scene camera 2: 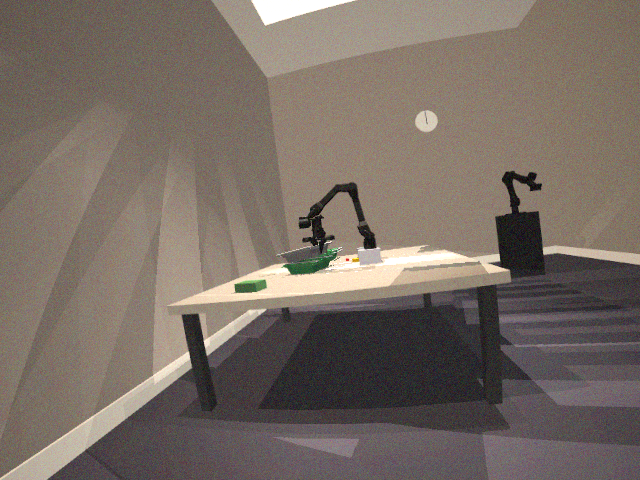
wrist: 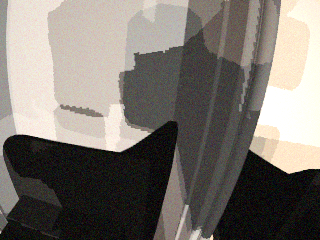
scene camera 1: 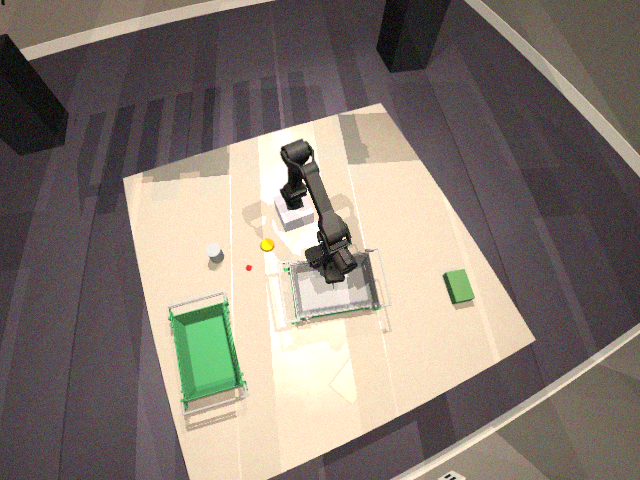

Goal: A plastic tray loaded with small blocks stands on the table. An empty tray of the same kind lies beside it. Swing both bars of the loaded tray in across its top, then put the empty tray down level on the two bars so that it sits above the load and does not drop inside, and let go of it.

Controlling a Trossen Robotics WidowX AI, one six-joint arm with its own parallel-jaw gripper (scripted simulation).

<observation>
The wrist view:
my gripper: 189,132
grey tray: 103,81
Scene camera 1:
my gripper: 328,265
green block: 458,286
</observation>
